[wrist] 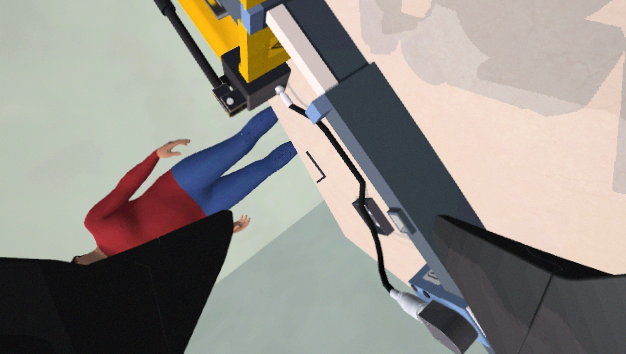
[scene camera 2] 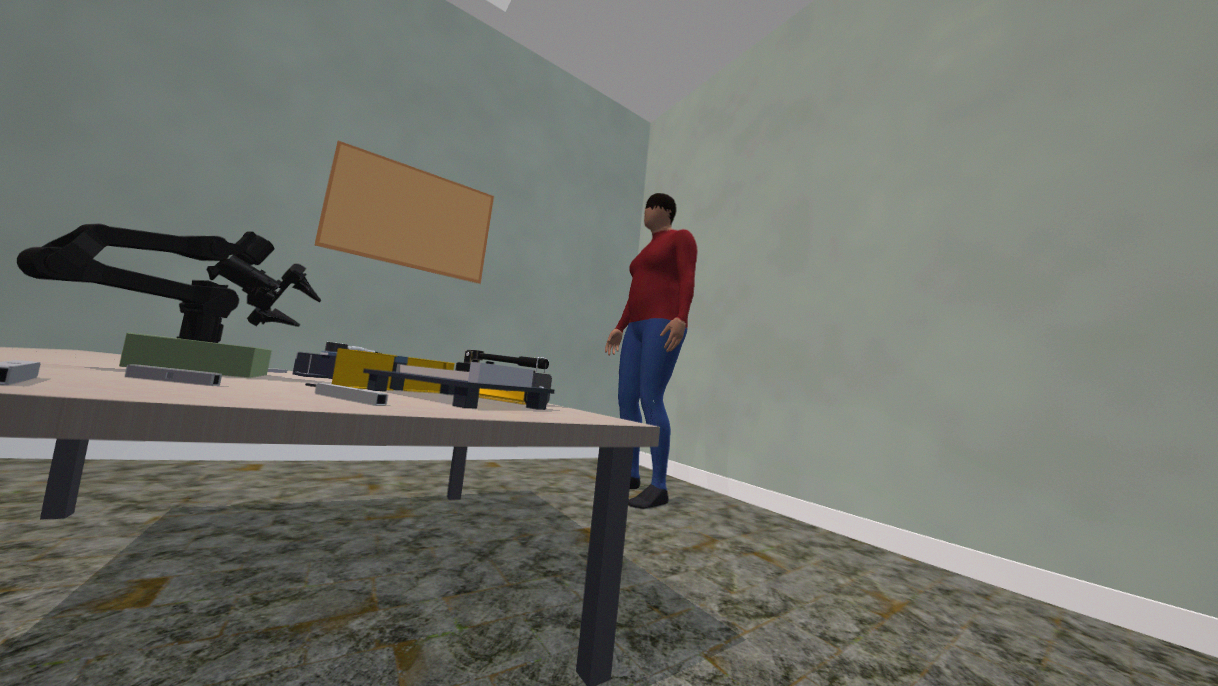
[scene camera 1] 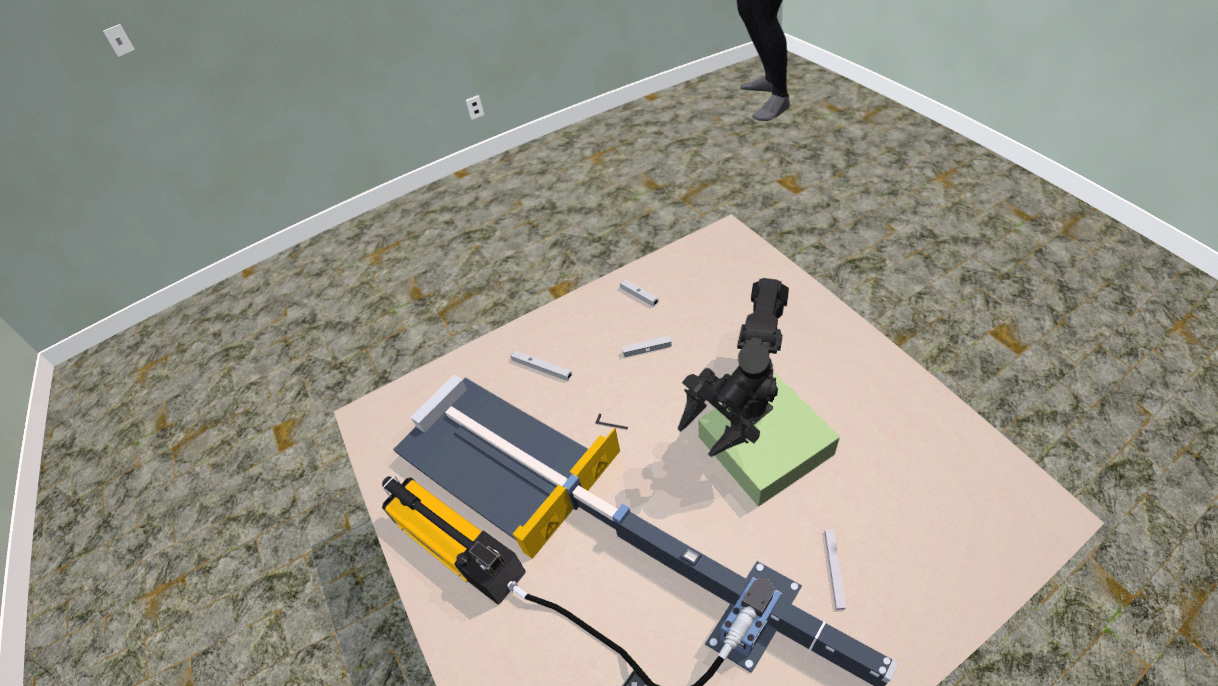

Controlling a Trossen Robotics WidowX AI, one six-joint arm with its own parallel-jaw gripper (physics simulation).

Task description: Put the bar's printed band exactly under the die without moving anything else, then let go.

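Places are measured from the arm's base along level axes (x ahead, y left, z up), in millimetres.
Where they show: gripper, fingertip midpoint: (wrist: 334, 222) (scene camera 2: 310, 313) (scene camera 1: 694, 443); arm's base, link origin: (scene camera 2: 198, 340) (scene camera 1: 753, 407).
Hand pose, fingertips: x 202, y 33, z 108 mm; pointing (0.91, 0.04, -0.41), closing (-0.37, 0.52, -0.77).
Things, the pixels of their top centre, and the offset from my fingertips. "spot": a spot on its surface instead. Level surfaces: height alone.
- long dark bar, surface spot: (wrist: 400, 135) spot: 138 mm ahead, 50 mm left, 153 mm down
- blue press head, surface spot: (scene camera 1: 748, 620) spot: 147 mm ahead, 303 mm left, 65 mm down
- thin white band, surface spot: (scene camera 1: 817, 636) spot: 68 mm ahead, 398 mm left, 104 mm down
- yellow hand pump, surface spot: (scene camera 1: 434, 524) spot: 486 mm ahead, 225 mm right, 59 mm down
- black hose, surface spot: (wrist: 343, 150) (scene camera 1: 591, 627) spot: 353 mm ahead, 98 mm left, 178 mm down
- dark platform, surface height: 130 mm down
- hex key, top centre: (scene camera 1: 612, 420) 25 mm ahead, 259 mm right, 174 mm down
A long dark bar (scene camera 1: 681, 552) (wrist: 400, 135) runs through the blue press head (scene camera 1: 748, 620) on a bolted plate. A thin white band (scene camera 1: 817, 636) crosses the bar on the far side of the press in scene camera 1. A pale bar (scene camera 1: 511, 449) (wrist: 302, 50) lies in line with it and passes the yellow upright plates (scene camera 1: 545, 519) (wrist: 262, 50). I cannot make out the die inside the press or tell for certain which marking is the printed band. My gripper (scene camera 1: 695, 442) (scene camera 2: 309, 312) (wrist: 334, 222) is open and empty, high above the table, apart from the bars.
A yellow hand pump (scene camera 1: 434, 524) joins the press by a black hose (scene camera 1: 583, 626) (wrist: 345, 150). Several loose grey bars, including one (scene camera 1: 541, 365) near the dark platform (scene camera 1: 502, 409), and a hex key (scene camera 1: 611, 423) lie around. The arm stands on a green block (scene camera 1: 792, 434) (scene camera 2: 196, 356). A person (scene camera 2: 660, 281) stands beyond.
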